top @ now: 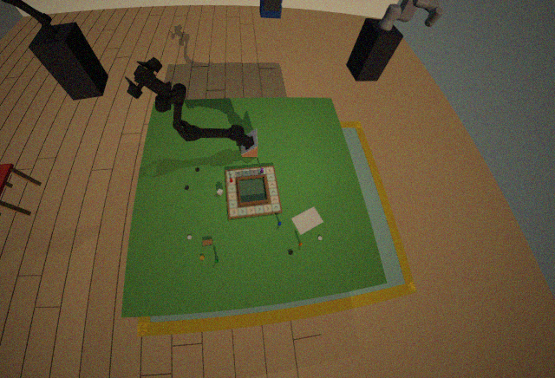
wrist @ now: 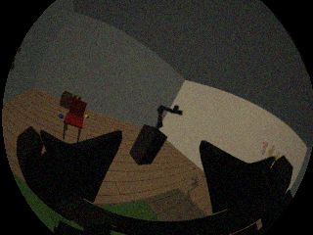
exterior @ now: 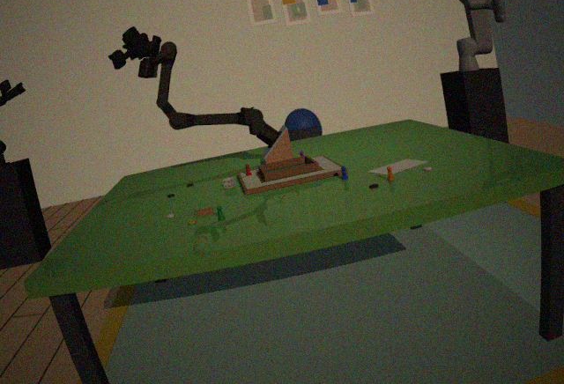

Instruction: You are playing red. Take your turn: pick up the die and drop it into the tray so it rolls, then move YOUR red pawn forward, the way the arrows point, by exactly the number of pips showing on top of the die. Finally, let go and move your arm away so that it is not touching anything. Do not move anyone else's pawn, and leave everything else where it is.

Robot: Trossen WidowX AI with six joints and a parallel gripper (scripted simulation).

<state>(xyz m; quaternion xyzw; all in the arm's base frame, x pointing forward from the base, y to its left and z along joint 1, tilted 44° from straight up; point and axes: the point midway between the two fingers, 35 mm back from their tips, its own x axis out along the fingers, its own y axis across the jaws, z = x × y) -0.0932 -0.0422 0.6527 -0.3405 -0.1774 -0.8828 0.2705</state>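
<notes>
Right now the white die is 420 mm ahead of my gripper tip, 300 mm to the left of it and 500 mm below it. Also, from my gripper tip: purple pawn (340 mm ahead, 550 mm to the left, 490 mm below); then red pawn (370 mm ahead, 370 mm to the left, 490 mm below); then green tray (440 mm ahead, 480 mm to the left, 510 mm below).
</notes>
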